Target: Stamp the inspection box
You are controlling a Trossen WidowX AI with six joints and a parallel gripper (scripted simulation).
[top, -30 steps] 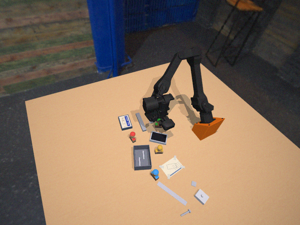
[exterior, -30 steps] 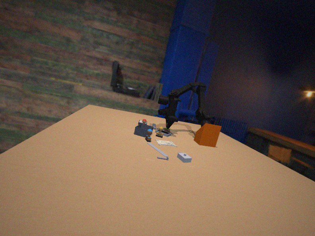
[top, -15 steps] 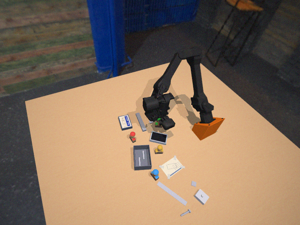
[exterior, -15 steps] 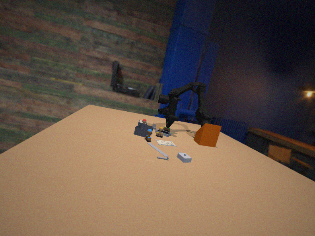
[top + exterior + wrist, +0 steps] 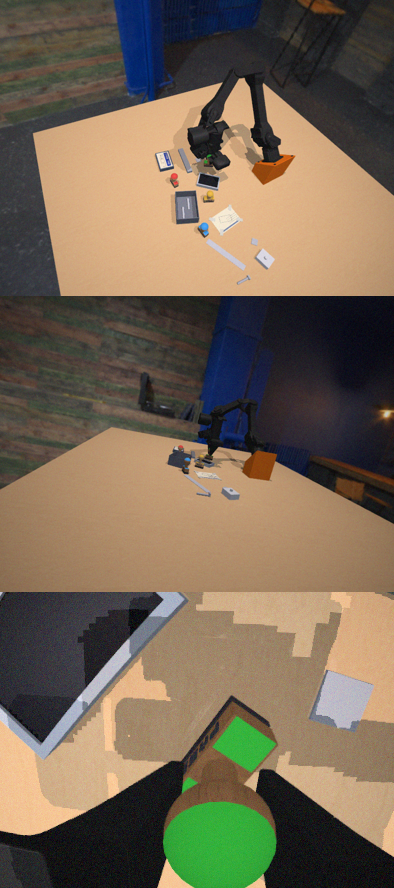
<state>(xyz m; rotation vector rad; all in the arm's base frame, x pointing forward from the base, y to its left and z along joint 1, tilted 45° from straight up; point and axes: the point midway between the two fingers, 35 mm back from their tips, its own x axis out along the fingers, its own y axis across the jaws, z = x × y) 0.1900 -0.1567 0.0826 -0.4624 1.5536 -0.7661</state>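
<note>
The ink pad lies 60 mm to the left of my gripper tip, 50 mm ahead of it and 30 mm below it. The rest, counted from my gripper tip: green-knobbed pass stamp right at my gripper tip; yellow stamp 130 mm to the left, 100 mm ahead, 20 mm below; red stamp 170 mm ahead, 20 mm below, 10 mm to the right.
</note>
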